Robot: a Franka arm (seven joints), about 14 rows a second.
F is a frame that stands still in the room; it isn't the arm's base.
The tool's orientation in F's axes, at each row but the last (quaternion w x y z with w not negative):
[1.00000 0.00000 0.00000 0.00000]
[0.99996 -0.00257 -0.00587 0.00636]
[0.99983 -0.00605 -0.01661 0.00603]
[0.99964 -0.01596 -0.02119 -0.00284]
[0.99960 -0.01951 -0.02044 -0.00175]
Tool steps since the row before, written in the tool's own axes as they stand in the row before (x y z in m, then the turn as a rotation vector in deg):
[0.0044 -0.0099 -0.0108 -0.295 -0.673 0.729]
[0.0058 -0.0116 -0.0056 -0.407 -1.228 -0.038]
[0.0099 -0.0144 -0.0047 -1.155 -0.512 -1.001]
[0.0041 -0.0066 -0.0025 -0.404 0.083 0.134]
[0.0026 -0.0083 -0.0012 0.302 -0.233 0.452]
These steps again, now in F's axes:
[0.0044 -0.0099 -0.0108 -0.295 -0.673 0.729]
[0.0060 -0.0116 -0.0055 -0.391 -1.233 -0.036]
[0.0102 -0.0143 -0.0042 -1.115 -0.538 -1.032]
[0.0042 -0.0067 -0.0021 -0.409 0.089 0.114]
[0.0026 -0.0083 -0.0008 0.282 -0.216 0.473]

